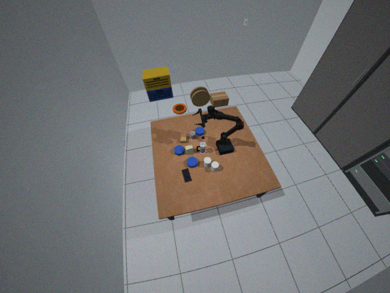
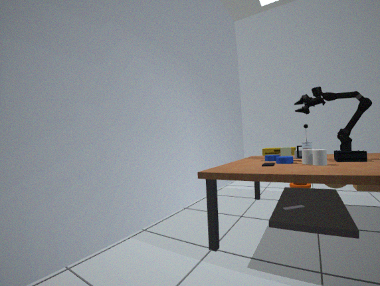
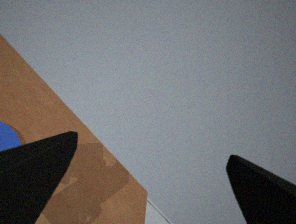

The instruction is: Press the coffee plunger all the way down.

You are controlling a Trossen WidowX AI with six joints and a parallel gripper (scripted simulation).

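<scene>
Right now my gripper tip is 8 cm past the coffee press, 10 cm to the right of it and 30 cm above it. The rest, counted from my gripper tip: black flat slab (10 cm ahead, 40 cm to the left, 43 cm below); pale box (6 cm ahead, 11 cm to the left, 38 cm below); tan block (13 cm ahead, 9 cm to the right, 41 cm below).
</scene>
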